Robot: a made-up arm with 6 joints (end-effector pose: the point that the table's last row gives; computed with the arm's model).
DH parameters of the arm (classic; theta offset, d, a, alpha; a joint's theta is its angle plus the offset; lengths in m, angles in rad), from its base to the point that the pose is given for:
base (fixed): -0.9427 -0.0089 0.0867 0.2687
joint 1: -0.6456 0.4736 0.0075 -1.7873
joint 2: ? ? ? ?
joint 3: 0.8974 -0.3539 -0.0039 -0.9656
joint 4: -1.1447 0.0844 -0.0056 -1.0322
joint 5: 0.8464 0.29 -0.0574 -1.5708
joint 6: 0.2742 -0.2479 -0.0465 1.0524
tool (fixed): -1.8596 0.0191 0 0
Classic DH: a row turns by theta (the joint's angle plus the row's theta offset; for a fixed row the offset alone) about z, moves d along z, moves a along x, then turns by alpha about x.
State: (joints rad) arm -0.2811 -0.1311 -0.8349 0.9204 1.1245 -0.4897
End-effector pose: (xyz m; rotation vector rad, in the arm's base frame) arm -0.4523 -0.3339 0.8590 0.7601 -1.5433 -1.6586
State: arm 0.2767 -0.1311 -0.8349 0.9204 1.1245 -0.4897
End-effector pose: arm -0.3452 -0.4754 0.8600 1.0804 -1.3279 -1.1407
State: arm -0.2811 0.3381 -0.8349 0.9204 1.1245 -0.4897
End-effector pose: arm -0.5002 -0.4743 0.6887 1.0986 -1.2715 -2.0419
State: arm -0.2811 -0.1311 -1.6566 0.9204 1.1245 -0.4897
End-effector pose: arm -0.1931 -0.5578 0.8544 1.1702 -0.9416 -1.0894
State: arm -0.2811 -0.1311 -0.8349 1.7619 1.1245 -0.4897
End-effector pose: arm -0.4533 -0.0665 0.9786 -0.1126 -2.0509 -1.2847
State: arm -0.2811 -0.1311 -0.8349 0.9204 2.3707 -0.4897
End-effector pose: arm -0.3101 -0.2135 1.1001 0.3571 -1.6074 -0.3202
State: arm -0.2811 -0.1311 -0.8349 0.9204 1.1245 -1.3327
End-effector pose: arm -0.4127 -0.3368 0.8516 1.6594 -1.9124 -1.2227
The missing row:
joint 2: -0.1604 -0.0336 0.0309 -1.5708
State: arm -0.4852 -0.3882 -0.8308 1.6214 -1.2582 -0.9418
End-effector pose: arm -0.2325 0.2476 0.5717 -0.5891 1.0159 1.2749
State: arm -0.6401 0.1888 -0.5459 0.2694 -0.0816 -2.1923
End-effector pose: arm -0.3990 -0.0217 0.5812 -0.3580 0.8543 0.7938
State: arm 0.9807 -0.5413 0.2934 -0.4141 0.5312 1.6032
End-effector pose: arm -0.2215 -0.4026 0.4294 0.0077 -0.1423 -0.6343
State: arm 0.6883 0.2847 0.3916 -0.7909 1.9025 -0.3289
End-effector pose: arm -0.1226 -0.4702 0.4730 2.2146 -0.9973 -1.3057
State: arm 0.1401 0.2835 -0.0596 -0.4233 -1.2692 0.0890
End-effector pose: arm -0.5269 -0.1161 0.7538 -0.7999 -2.5134 1.1685
